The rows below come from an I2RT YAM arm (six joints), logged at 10 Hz.
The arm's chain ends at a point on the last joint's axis. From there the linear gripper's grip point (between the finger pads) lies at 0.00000 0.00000 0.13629 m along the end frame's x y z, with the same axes.
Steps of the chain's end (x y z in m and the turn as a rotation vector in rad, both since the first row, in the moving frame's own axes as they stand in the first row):
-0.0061, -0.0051, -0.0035, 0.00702, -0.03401, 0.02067
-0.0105, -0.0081, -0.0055, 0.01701, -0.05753, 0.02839
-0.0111, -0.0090, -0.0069, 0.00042, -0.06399, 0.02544
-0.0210, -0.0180, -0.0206, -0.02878, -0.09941, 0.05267
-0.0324, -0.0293, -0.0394, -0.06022, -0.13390, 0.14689
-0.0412, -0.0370, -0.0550, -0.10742, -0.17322, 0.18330
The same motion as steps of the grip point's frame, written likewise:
-0.0107, -0.0061, -0.0036, 0.00702, -0.03401, 0.02067
-0.0183, -0.0105, -0.0057, 0.01701, -0.05753, 0.02839
-0.0198, -0.0092, -0.0072, 0.00042, -0.06399, 0.02544
-0.0346, -0.0144, -0.0213, -0.02878, -0.09941, 0.05267
-0.0511, -0.0225, -0.0409, -0.06022, -0.13390, 0.14689
-0.0658, -0.0247, -0.0578, -0.10742, -0.17322, 0.18330

